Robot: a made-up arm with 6 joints. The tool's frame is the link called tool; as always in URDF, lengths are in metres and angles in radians.
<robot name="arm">
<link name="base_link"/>
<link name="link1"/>
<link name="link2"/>
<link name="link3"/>
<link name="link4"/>
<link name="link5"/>
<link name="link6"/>
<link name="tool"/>
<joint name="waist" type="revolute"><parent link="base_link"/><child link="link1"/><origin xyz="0.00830 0.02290 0.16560" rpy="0.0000 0.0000 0.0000"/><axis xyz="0 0 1"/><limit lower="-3.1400" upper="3.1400"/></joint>
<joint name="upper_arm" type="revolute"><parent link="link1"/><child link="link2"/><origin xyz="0.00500 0.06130 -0.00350" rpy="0.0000 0.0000 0.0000"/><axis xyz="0 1 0"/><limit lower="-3.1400" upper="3.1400"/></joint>
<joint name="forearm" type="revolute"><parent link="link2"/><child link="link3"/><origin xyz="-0.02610 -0.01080 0.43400" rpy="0.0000 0.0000 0.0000"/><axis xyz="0 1 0"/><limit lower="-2.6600" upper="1.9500"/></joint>
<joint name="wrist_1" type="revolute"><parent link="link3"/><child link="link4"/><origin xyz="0.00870 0.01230 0.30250" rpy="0.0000 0.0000 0.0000"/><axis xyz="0 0 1"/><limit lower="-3.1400" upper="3.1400"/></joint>
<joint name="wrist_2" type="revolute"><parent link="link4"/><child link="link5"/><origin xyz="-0.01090 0.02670 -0.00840" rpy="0.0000 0.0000 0.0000"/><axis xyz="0 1 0"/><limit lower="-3.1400" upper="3.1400"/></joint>
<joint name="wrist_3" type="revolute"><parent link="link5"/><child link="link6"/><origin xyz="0.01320 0.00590 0.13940" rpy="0.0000 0.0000 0.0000"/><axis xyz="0 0 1"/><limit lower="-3.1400" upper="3.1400"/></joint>
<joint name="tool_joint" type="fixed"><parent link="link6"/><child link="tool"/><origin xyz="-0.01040 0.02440 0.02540" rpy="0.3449 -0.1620 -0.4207"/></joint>
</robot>
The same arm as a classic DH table. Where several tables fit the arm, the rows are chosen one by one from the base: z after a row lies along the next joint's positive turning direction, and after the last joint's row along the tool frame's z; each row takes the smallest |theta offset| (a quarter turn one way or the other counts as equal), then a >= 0, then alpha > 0; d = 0 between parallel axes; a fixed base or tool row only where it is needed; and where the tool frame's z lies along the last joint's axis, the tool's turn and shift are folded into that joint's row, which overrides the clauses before.
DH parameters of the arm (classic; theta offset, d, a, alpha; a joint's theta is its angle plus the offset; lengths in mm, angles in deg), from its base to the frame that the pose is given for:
base (fixed): 70.08 0 24.4 0
waist: -70.08 162.1 5 -90
upper_arm: 86.56 0 -434.8 0
forearm: -86.56 62.8 8.7 90
wrist_1: 0 294.1 -10.9 -90
wrist_2: 0 32.6 13.2 90
wrist_3: -48.28 186 -25.1 21.75
tool (fixed): 25.8 -22.9 0 0
Joint limits (deg, base to tool): -179.91..179.91 -179.91..179.91 -152.41..111.73 -179.91..179.91 -179.91..179.91 -179.91..179.91

